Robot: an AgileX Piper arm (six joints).
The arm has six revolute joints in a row. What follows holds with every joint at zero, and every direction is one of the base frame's. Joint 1 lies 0.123 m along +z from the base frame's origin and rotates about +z. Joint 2 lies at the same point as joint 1 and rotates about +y. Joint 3 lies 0.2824 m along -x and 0.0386 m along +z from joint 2 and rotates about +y. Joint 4 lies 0.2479 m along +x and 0.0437 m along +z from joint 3 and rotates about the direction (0.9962, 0, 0.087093). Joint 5 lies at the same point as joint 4 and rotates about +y. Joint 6 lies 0.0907 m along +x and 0.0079 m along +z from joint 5 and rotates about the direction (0.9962, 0, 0.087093). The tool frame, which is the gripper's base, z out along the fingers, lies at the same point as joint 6; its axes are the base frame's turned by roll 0, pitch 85.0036 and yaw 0 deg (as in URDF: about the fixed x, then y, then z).
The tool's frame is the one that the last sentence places.
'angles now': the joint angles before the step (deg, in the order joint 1, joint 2, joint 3, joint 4, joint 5, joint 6). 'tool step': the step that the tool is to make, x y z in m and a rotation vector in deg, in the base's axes. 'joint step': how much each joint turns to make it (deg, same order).
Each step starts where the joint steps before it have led.
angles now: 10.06, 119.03, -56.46, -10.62, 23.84, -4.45
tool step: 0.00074, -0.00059, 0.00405, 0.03, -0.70, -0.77
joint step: -0.07, -0.68, 0.00, -0.48, 0.08, 1.12
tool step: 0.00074, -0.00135, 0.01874, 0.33, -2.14, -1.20
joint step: -0.19, -3.27, 0.11, -0.09, 1.10, 0.98
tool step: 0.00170, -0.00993, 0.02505, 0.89, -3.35, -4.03
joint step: -1.65, -4.29, 0.00, -0.03, 1.06, 2.35
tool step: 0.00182, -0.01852, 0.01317, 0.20, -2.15, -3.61
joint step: -3.09, -2.23, 0.00, -0.38, 0.14, 0.82
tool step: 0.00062, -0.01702, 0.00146, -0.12, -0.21, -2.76
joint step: -2.85, -0.25, 0.00, -0.21, 0.05, 0.06
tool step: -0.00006, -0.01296, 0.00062, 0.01, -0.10, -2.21
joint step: -2.19, -0.10, 0.00, 0.01, 0.01, 0.02
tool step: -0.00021, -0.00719, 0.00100, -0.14, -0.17, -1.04
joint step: -1.19, -0.16, 0.00, -0.20, -0.01, 0.00
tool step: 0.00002, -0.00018, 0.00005, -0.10, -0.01, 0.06
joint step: -0.01, 0.00, 0.00, -0.17, 0.00, 0.06
